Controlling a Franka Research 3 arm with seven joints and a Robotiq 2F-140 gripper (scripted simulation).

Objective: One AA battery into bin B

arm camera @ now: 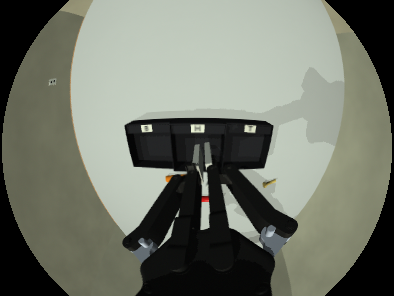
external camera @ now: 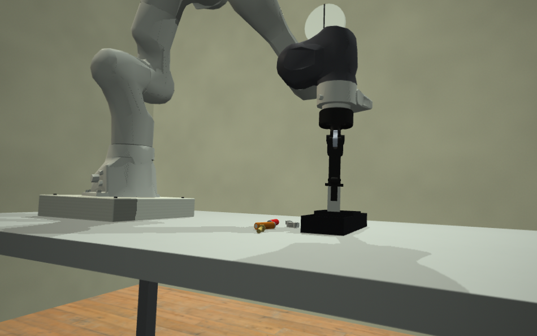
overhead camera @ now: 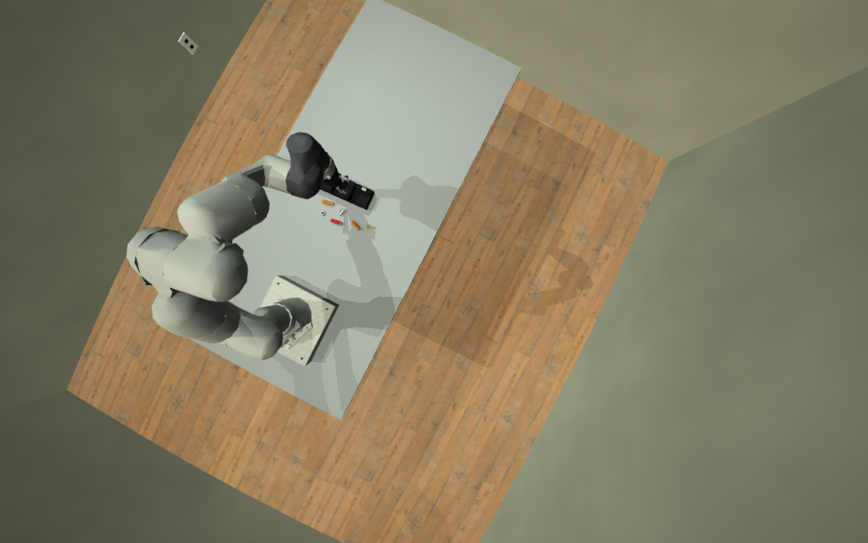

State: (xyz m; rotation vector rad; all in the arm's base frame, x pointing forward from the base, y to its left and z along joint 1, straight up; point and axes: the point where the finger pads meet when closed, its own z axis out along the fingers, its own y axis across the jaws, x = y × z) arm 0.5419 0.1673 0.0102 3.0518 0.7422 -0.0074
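The black bin is 4 cm below my hand and 1 cm to the left of it. From my hand the other things lie so: grey part (8 cm behind, 5 cm below, 4 cm to the right); yellowish bolt (18 cm to the right, 6 cm behind, 5 cm below); red cylinder (13 cm behind, 5 cm to the right, 5 cm below).
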